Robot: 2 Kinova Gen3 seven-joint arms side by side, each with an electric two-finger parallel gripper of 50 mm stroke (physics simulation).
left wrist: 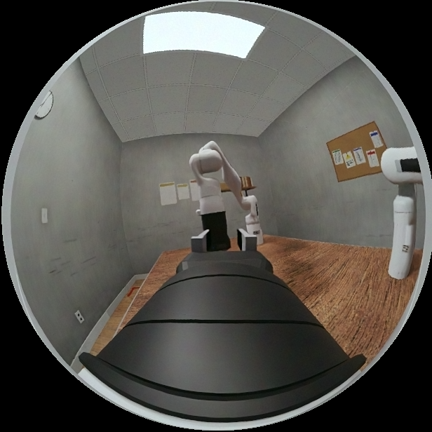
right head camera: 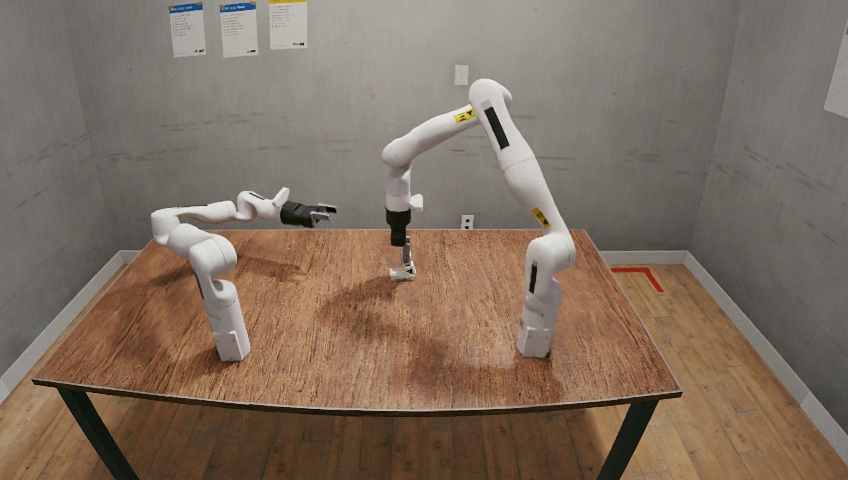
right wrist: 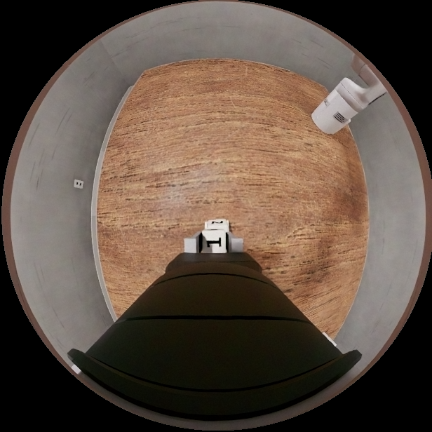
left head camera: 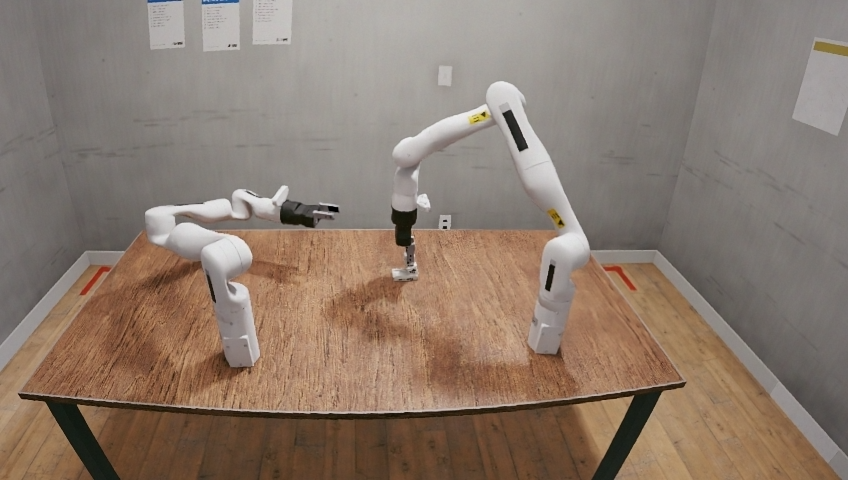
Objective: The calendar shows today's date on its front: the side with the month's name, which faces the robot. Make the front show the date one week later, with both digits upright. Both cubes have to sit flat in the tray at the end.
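My right gripper (left head camera: pixel 410 262) (right head camera: pixel 407 263) (right wrist: pixel 213 238) points down and is shut on a white cube (right wrist: pixel 214 235), with a dark 1 on the face towards the right wrist camera. The white calendar (left head camera: pixel 404 275) (right head camera: pixel 402 275) stands on the table right below these fingers. In the right wrist view a white piece (right wrist: pixel 217 223) with a dark digit, like a 2, shows just beyond the held cube; whether it is the other cube cannot be told. The front date and month name are too small to read. My left gripper (left head camera: pixel 333 212) (right head camera: pixel 330 211) is open and empty, level, left of the right gripper.
The brown wooden table (left head camera: pixel 333 368) (right head camera: pixel 333 368) carries both arm bases, the left one (left head camera: pixel 239 347) (right head camera: pixel 232 344) and the right one (left head camera: pixel 546 336) (right head camera: pixel 535 339). The calendar is near the table's far edge. The right forearm rises above it. A grey wall stands behind.
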